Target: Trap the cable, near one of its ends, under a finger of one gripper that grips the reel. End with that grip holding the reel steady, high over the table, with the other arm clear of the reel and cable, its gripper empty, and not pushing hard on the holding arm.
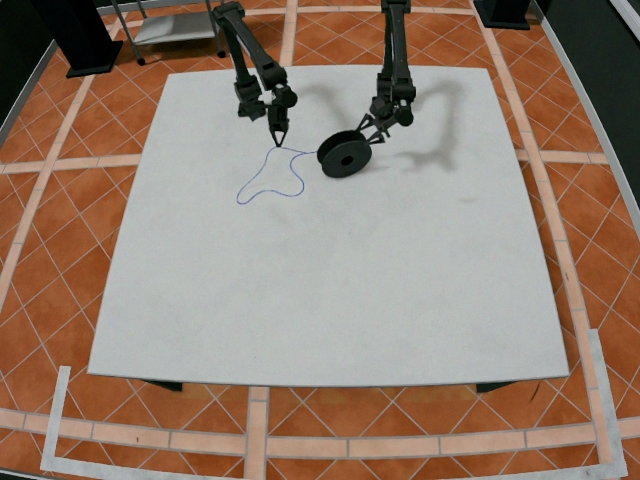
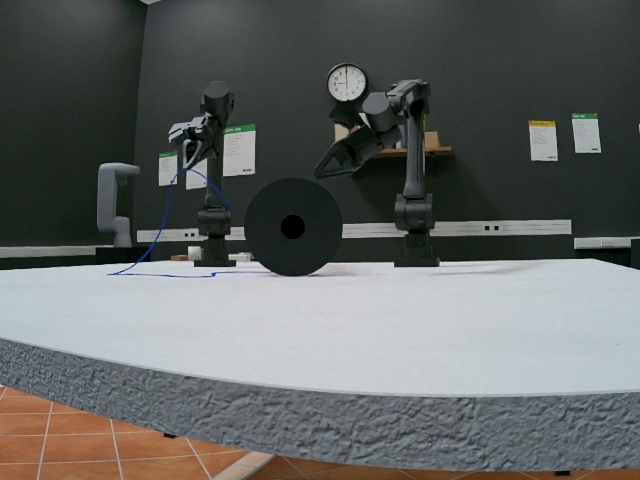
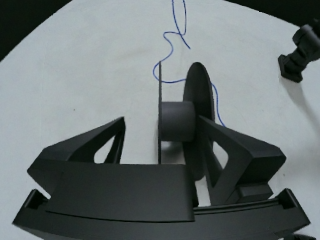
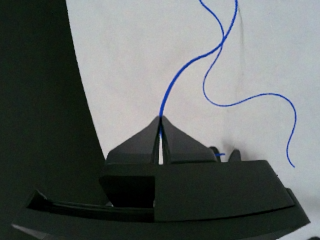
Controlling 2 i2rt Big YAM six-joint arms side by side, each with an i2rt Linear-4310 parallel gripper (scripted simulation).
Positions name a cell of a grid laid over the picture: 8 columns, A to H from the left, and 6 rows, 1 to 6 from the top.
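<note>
There is a black reel (image 1: E2), and I see the reel again (image 2: D3), as well as the reel (image 3: E4). My left gripper (image 2: D3) is in sight, and so is the same left gripper (image 3: E4). As for my right gripper (image 2: C3), I can also see that right gripper (image 4: E4).
</note>
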